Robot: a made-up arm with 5 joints.
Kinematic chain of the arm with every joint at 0, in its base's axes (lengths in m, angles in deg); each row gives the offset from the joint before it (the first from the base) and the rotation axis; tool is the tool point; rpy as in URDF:
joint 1: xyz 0 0 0.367 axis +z
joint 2: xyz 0 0 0 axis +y
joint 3: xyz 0.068 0 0.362 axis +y
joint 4: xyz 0.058 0 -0.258 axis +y
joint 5: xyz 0.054 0 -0.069 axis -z
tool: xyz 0 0 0 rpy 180 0 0
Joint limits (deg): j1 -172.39..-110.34 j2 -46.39..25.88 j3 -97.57..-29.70 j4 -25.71..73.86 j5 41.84..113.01
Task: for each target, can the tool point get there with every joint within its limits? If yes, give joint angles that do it. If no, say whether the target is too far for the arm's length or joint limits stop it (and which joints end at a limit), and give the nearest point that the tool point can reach.
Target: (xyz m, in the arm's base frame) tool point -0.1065 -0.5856 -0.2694
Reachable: no: too far | nearest point -0.1210 -0.3264 0.3354 | short by 0.658 m
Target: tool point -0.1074 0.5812 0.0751
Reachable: no: joint limits stop it (at a limit: joint 1, joint 2, joint 3, joint 4) | nearest point -0.2456 -0.0328 0.3351 | short by 0.681 m
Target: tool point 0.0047 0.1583 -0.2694
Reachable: no: joint limits stop it (at a limit: joint 1, joint 2, joint 3) | nearest point -0.2546 -0.0340 0.3302 | short by 0.681 m
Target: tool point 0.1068 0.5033 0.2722
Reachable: no: joint limits stop it (at a limit: joint 1, joint 2, joint 3, joint 4) | nearest point -0.1049 -0.0140 0.5934 | short by 0.645 m
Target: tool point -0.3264 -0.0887 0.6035
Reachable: yes | joints -164.79 -8.39 -50.82 41.50 83.88
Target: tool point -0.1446 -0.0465 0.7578
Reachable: yes | joints -162.18 -40.79 -55.38 52.84 70.72
